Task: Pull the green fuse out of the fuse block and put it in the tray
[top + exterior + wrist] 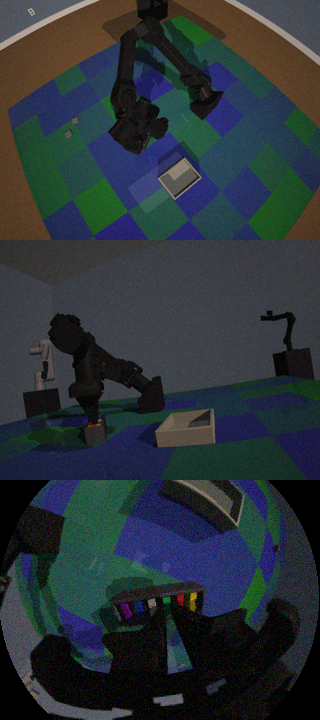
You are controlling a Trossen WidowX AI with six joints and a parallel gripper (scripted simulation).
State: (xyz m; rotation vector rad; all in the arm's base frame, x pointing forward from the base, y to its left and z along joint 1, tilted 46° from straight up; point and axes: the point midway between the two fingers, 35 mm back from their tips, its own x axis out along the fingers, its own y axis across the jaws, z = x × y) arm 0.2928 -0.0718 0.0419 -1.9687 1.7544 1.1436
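The beige tray lies 21 cm to the left of my gripper tip, 3 cm below it and 2 cm ahead of it. Round my gripper tip: green fuse: 1 cm below.
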